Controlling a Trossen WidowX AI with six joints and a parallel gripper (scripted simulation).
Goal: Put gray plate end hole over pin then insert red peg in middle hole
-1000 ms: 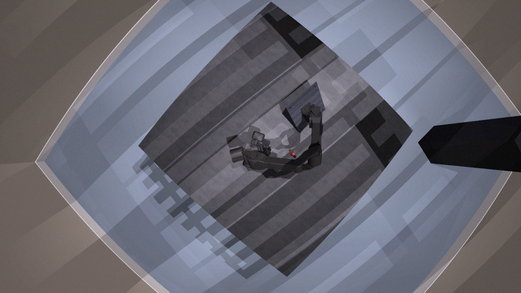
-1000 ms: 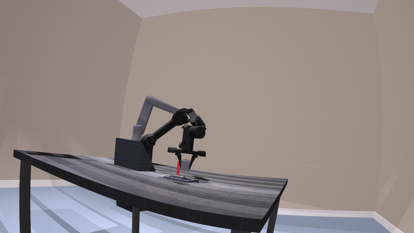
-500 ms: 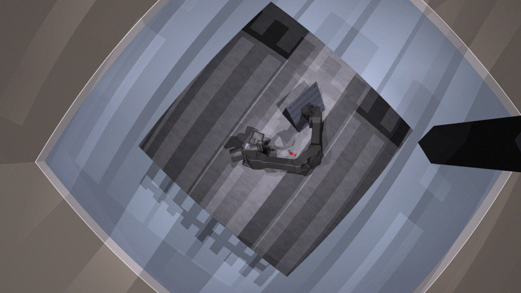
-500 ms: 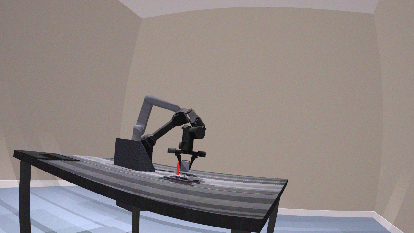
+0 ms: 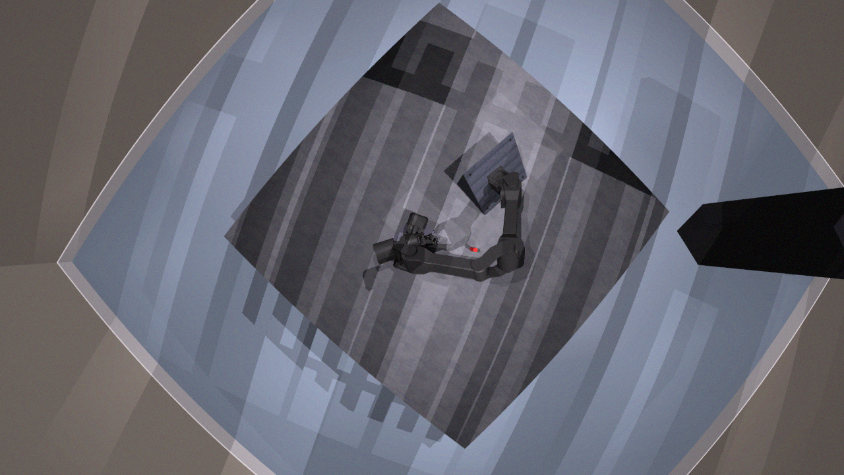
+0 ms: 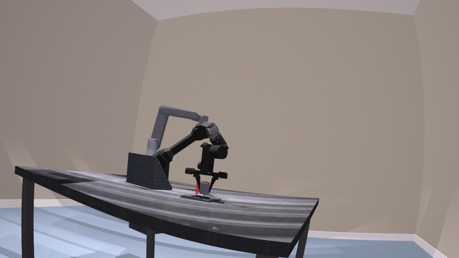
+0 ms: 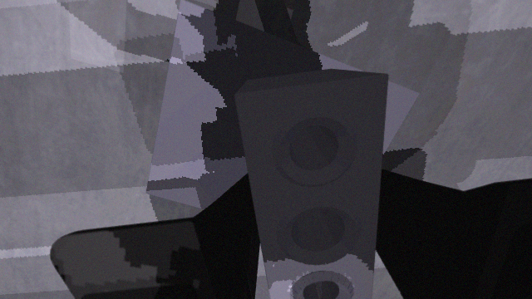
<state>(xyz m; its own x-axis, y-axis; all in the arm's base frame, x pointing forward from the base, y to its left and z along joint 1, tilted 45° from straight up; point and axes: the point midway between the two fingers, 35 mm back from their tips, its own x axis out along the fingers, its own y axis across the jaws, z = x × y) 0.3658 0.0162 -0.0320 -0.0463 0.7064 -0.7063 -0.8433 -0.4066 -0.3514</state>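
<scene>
Right now my gripper tip is 3 cm below the gray plate. From my gripper tip the other things lie so: red peg 16 cm to the left, 15 cm behind.
</scene>
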